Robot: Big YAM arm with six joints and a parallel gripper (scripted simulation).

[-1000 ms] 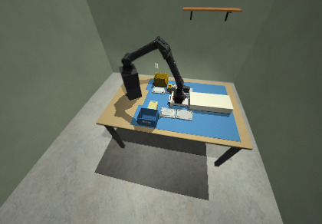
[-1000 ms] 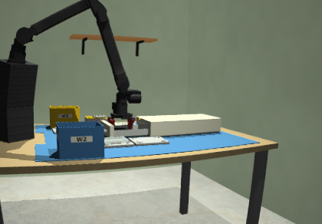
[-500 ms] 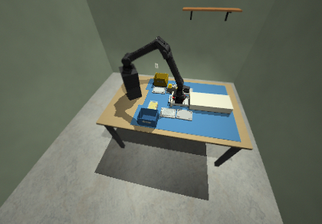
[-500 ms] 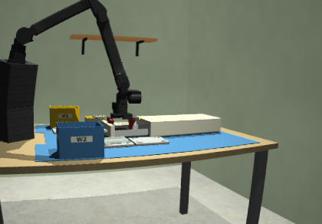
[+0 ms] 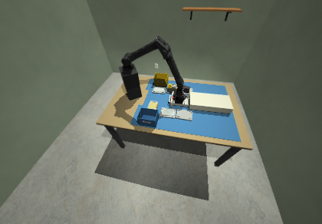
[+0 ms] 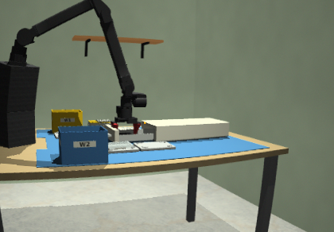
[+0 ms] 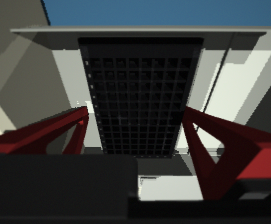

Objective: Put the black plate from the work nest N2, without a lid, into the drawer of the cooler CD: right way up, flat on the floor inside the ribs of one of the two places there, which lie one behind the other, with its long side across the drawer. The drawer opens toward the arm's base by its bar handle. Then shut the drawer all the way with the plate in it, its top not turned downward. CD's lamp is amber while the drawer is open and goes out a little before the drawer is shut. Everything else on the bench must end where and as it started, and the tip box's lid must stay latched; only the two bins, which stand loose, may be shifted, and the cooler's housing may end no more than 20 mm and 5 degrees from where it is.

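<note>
My gripper is now right at the black plate. The rest, counted from my hand: work nest N2 (6 cm ahead, 19 cm to the right, 2 cm below); then cream cooler CD (18 cm ahead, 1 cm to the right, 1 cm above); then drawer (4 cm ahead).
</note>
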